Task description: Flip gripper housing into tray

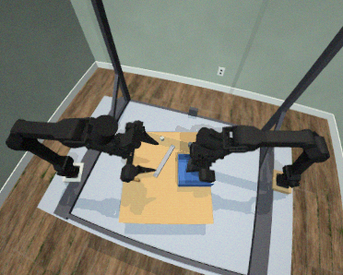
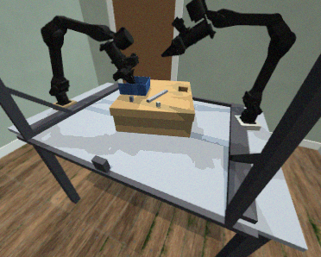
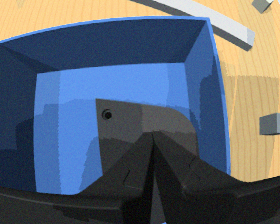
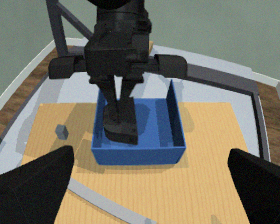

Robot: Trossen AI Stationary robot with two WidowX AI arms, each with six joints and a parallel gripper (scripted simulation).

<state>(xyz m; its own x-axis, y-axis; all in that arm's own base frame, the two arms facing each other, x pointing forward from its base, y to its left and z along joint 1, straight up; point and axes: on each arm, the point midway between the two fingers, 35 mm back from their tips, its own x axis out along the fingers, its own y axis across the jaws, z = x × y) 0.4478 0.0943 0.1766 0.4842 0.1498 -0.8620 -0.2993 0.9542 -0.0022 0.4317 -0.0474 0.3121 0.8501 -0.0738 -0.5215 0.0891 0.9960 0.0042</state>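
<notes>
Right now the tray is 20 mm ahead of my left hand, 30 mm to the right of it and 50 mm below it. From my left hand the other things lie so: grey bar: 20 mm behind, 130 mm to the right, 60 mm below; gripper housing: 10 mm ahead, 40 mm below.
</notes>
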